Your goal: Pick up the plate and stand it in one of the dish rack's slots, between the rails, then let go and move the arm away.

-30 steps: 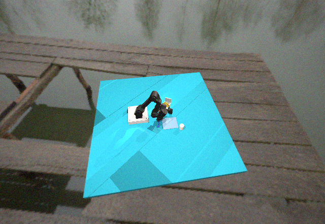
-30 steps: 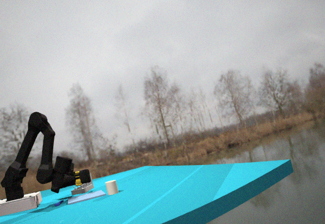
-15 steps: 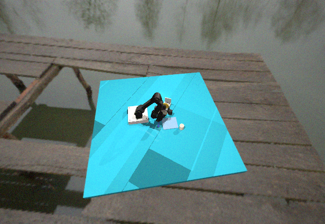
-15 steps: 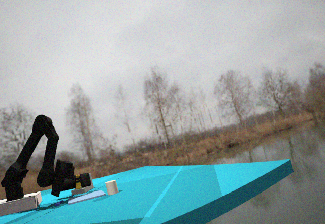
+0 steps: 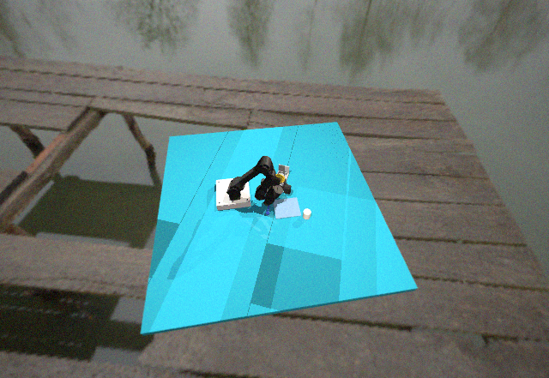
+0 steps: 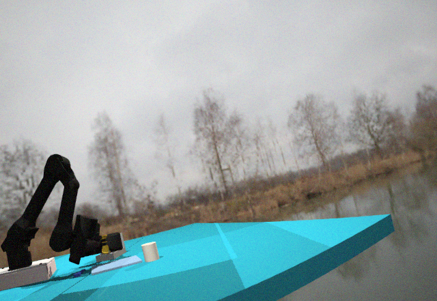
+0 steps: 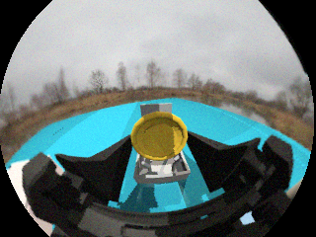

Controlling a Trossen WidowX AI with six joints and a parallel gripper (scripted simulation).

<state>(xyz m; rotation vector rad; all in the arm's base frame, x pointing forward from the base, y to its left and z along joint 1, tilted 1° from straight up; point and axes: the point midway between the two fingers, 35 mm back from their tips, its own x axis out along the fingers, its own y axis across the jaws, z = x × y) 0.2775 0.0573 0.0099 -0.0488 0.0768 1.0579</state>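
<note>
Right now my gripper tip is 1 cm to the left of the yellow plate. Also, from my gripper tip: cream cup (10 cm ahead, 28 cm to the right, 3 cm below); blue spoon (11 cm behind, 19 cm to the right, 5 cm below); grey dish rack (1 cm ahead, 2 cm to the left, 3 cm below).
</note>
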